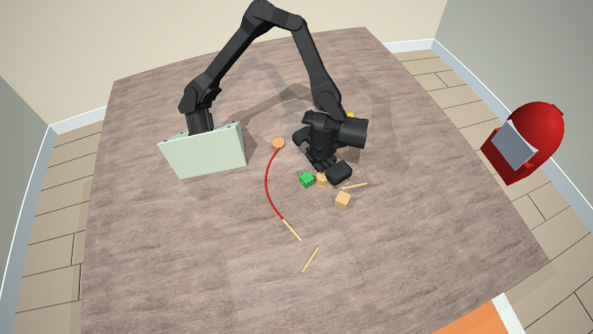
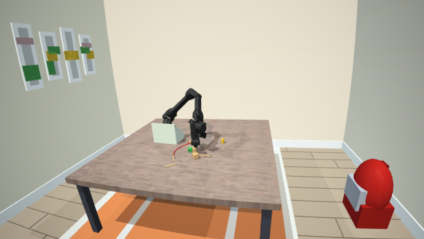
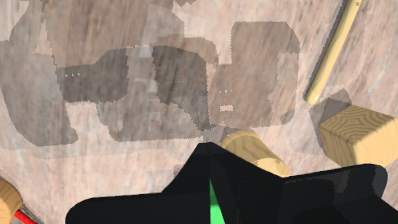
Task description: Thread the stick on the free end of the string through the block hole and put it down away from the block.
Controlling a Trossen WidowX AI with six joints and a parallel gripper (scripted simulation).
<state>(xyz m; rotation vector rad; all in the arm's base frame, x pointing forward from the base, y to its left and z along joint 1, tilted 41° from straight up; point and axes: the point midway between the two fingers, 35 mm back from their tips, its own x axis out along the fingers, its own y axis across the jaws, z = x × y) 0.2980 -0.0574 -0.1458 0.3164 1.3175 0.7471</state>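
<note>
Right now the wooden cylinder is 3 cm to the right of my gripper tip. Round my gripper tip: loose stick 10 cm ahead, 7 cm to the right, 1 cm below; green block 4 cm behind, 2 cm to the right; wooden cube 3 cm ahead, 11 cm to the right.
</note>
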